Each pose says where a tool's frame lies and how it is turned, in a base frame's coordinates. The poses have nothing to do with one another.
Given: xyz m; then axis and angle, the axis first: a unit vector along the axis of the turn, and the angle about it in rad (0 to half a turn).
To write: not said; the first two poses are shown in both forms.
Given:
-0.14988 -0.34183 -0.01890 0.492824 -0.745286 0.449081 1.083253
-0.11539 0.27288 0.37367 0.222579 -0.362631 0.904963 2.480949
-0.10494 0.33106 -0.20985 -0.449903 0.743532 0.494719 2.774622
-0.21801 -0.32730 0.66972 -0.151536 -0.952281 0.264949 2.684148
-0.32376 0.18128 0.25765 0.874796 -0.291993 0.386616 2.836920
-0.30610 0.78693 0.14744 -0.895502 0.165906 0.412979 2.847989
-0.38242 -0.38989 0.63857 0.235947 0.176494 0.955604 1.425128
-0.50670 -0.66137 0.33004 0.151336 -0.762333 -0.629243 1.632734
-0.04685 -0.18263 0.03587 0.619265 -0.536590 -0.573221 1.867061
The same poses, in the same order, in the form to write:
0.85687 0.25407 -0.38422 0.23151 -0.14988 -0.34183 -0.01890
0.32435 0.21055 -0.34303 0.85604 -0.11539 0.27288 0.37367
0.18246 -0.44235 0.73105 0.48641 -0.10494 0.33106 -0.20985
0.22673 -0.14759 -0.92748 0.25805 -0.21801 -0.32730 0.66972
0.15175 0.86467 -0.28861 0.38214 -0.32376 0.18128 0.25765
0.14628 -0.88587 0.16412 0.40854 -0.30610 0.78693 0.14744
0.75669 0.15426 0.11539 0.62475 -0.38242 -0.38989 0.63857
0.68487 0.11027 -0.55548 -0.45851 -0.50670 -0.66137 0.33004
0.59500 0.49772 -0.43127 -0.46071 -0.04685 -0.18263 0.03587

